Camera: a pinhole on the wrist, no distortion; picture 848 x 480 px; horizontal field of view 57.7 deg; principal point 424.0 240.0 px. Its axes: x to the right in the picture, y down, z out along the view. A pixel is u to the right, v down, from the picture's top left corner.
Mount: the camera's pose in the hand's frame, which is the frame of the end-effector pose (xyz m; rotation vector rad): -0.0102 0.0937 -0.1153 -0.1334 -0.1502 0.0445
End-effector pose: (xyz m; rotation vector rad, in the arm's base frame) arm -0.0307 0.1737 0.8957 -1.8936 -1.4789 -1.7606
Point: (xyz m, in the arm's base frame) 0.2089 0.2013 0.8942
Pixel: 492 305
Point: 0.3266 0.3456 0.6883
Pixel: 342 115
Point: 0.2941 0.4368 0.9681
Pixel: 793 195
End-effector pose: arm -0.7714 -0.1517 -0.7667 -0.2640 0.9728 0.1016
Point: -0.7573 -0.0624 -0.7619
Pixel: 596 70
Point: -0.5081 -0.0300 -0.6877
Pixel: 720 32
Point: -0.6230 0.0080 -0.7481
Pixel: 749 198
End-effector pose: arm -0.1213 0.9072 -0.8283 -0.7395 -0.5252 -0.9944
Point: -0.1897 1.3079 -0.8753
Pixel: 37 155
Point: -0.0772 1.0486 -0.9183
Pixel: 59 254
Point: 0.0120 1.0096 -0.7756
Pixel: 732 281
